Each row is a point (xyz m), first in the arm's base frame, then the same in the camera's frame.
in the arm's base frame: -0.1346 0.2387 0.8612
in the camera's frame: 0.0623 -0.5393 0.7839
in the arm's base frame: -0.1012 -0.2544 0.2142
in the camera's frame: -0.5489 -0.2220 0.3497
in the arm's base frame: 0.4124 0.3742 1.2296
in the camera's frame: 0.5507 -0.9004 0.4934
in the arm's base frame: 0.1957 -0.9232 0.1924
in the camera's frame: -0.9685 -0.5770 -0.1338
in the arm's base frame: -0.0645 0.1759 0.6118
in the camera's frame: -0.0427 -0.3684 0.6084
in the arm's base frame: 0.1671 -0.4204 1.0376
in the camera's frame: -0.2791 -1.0611 0.3744
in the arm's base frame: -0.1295 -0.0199 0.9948
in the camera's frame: -0.1014 -0.7770 0.7457
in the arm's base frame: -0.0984 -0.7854 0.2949
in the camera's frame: -0.9551 -0.5420 0.2047
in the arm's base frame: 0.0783 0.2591 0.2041
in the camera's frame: -0.0492 -0.0069 0.3577
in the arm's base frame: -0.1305 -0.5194 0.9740
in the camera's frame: -0.5184 -0.9941 0.5759
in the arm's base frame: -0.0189 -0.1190 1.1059
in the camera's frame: -0.0938 -0.9410 0.6596
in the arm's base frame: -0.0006 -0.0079 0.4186
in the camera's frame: -0.2305 -0.3015 0.4201
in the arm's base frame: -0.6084 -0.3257 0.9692
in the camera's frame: -0.5803 -0.8042 1.0514
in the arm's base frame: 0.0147 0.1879 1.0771
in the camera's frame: 0.1633 -0.7784 0.7196
